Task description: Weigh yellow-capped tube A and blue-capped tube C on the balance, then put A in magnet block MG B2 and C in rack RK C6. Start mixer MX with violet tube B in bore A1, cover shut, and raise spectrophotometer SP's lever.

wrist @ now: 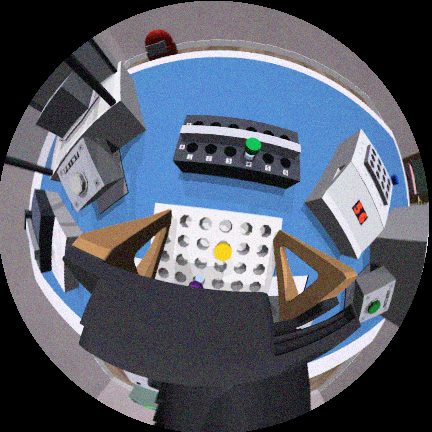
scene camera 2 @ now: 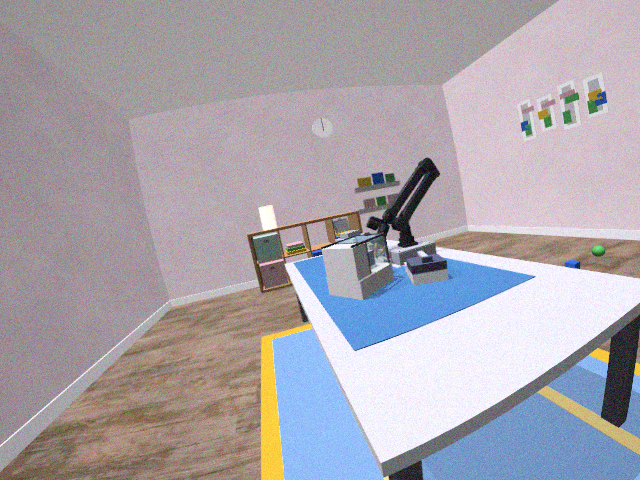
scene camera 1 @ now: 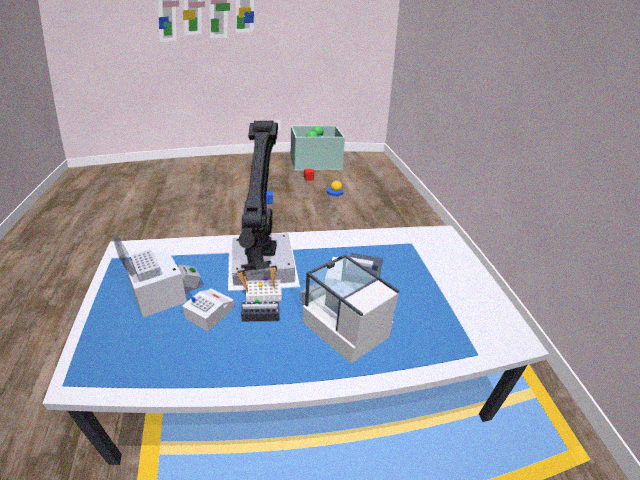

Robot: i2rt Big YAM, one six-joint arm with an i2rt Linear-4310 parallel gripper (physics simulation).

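Pixels of known places: gripper, fingertip midpoint: [wrist: 227,226] [scene camera 1: 260,290]; arm's base, origin of the base link: [scene camera 2: 407,245].
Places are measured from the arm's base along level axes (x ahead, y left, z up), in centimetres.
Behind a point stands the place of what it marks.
Observation:
My gripper [scene camera 1: 260,288] @(z -2.4, x 22.1, y 2.9 cm) [wrist: 227,226] @(z -2.4, x 22.1, y 2.9 cm) is open and empty, its fingers on either side of the white rack [scene camera 1: 263,297] @(z -4.8, x 23.3, y 4.1 cm) [wrist: 237,217] @(z -3.7, x 23.2, y 2.2 cm). Yellow-capped tube A [scene camera 1: 260,284] @(z -1.2, x 20.4, y 2.7 cm) [wrist: 222,251] @(z -1.2, x 20.3, y 2.7 cm) stands in the rack between them. Violet-capped tube B [scene camera 1: 265,278] @(z -1.4, x 16.5, y 4.0 cm) [wrist: 195,285] @(z -1.3, x 16.8, y 3.9 cm) stands in the rack, partly hidden by the gripper body. Blue-capped tube C [scene camera 1: 193,299] @(z 1.9, x 35.1, y -18.3 cm) [wrist: 395,179] @(z 2.0, x 34.4, y -17.9 cm) is in the white keypad-like block reading 56. The dark magnet block [scene camera 1: 260,313] @(z -3.1, x 33.5, y 4.4 cm) [wrist: 215,171] @(z -5.3, x 27.3, y 5.7 cm) has a green-capped tube in A4. The glass-topped balance [scene camera 1: 369,315] @(z 11.9, x 47.3, y 38.1 cm) [scene camera 2: 343,271] @(z 4.5, x 43.1, y 42.8 cm) stands right. The mixer [scene camera 1: 160,297] @(z -0.5, x 33.4, y -32.0 cm) stands left, cover raised.
A low box with a dark top and grey lever [scene camera 2: 428,273] @(z -2.7, x 10.6, y 46.7 cm) [scene camera 1: 373,262] @(z 3.5, x 9.5, y 43.5 cm), apparently the spectrophotometer, is behind the balance. A PRINT button box [wrist: 82,180] @(z -0.2, x 22.1, y 19.7 cm) stands near the balance. A green-button box [scene camera 1: 190,276] @(z -0.1, x 20.5, y -24.0 cm) [wrist: 375,300] @(z -0.2, x 17.6, y -23.9 cm) stands beside the mixer.

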